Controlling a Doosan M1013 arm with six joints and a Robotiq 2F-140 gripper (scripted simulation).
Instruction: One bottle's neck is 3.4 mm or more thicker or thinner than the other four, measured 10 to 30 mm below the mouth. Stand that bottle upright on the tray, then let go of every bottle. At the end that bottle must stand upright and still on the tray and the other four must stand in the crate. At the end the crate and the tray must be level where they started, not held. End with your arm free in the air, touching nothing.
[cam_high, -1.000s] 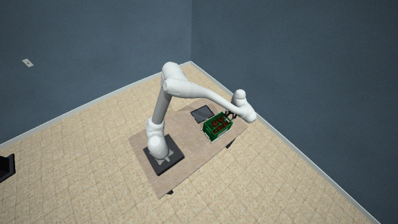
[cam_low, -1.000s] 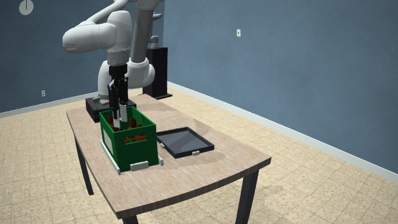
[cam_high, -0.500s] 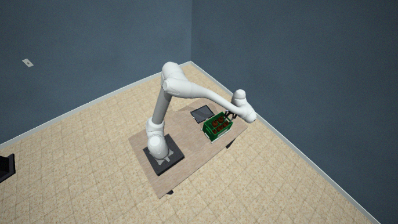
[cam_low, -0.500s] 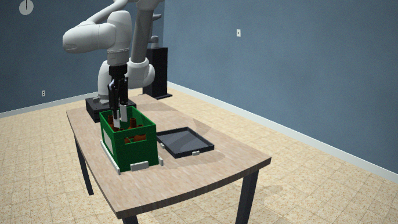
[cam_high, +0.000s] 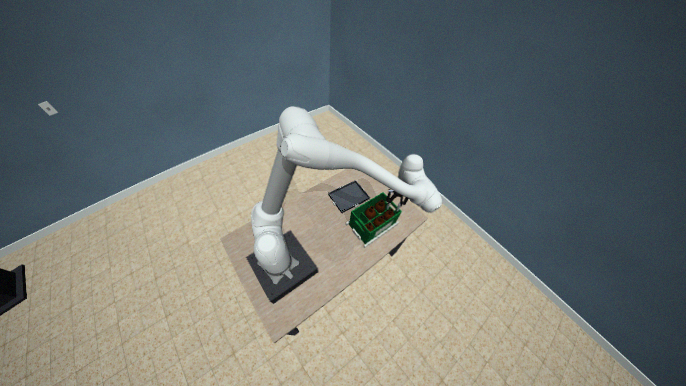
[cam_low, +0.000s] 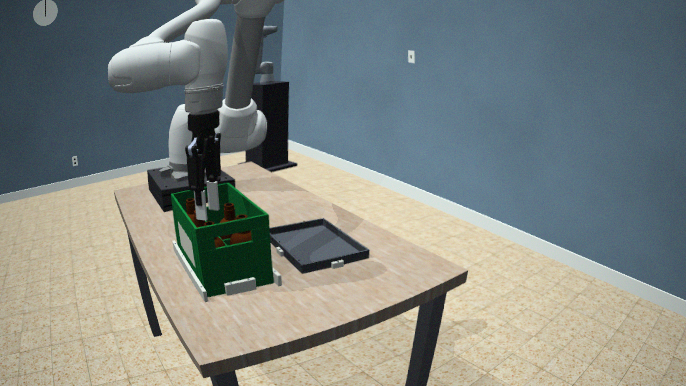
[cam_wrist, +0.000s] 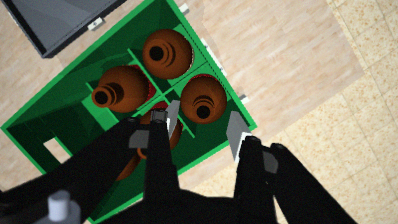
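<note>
Right now the brown bottle is 130 mm below my hand, 90 mm to the left of it and 10 mm ahead of it. The rest, counted from my hand: dark tray 330 mm to the left, 200 mm below, 20 mm behind; green crate 130 mm below, 80 mm behind, 60 mm to the left.
</note>
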